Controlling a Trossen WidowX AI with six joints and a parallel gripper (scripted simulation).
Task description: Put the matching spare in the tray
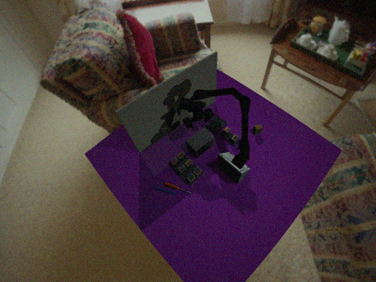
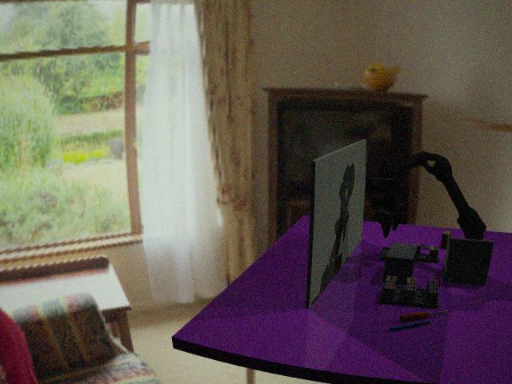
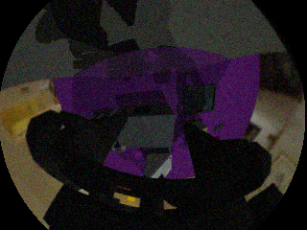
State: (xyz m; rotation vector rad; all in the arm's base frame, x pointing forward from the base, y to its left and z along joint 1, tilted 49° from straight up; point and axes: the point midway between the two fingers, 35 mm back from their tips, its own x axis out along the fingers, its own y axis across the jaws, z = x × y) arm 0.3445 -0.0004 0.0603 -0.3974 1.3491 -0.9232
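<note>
My gripper tip is now 200 mm past the grey spare, 130 mm to the left of it and 100 mm above it. Round my gripper tip: tall black panel (180 mm ahead, 20 mm to the left, 80 mm above); square tray (20 mm behind, 160 mm to the right, 140 mm below); grey mounted unit (50 mm behind, 60 mm to the left, 90 mm below).
</note>
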